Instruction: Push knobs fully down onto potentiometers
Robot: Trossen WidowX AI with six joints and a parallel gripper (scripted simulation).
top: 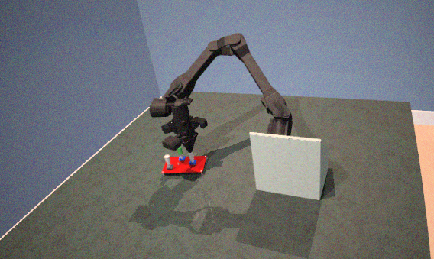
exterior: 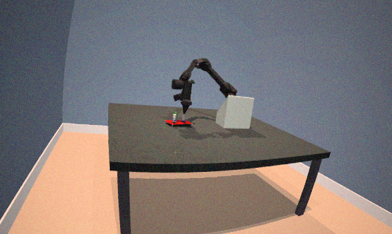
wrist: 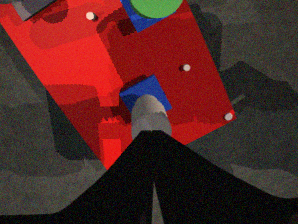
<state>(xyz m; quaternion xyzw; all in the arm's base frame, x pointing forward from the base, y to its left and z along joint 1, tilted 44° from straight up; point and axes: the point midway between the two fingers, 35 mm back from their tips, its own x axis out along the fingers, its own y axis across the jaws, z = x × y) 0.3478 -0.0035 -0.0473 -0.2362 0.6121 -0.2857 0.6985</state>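
Right now my gripper tip is 70 mm short of the grey knob, 50 mm to the right of it and 20 mm above it.
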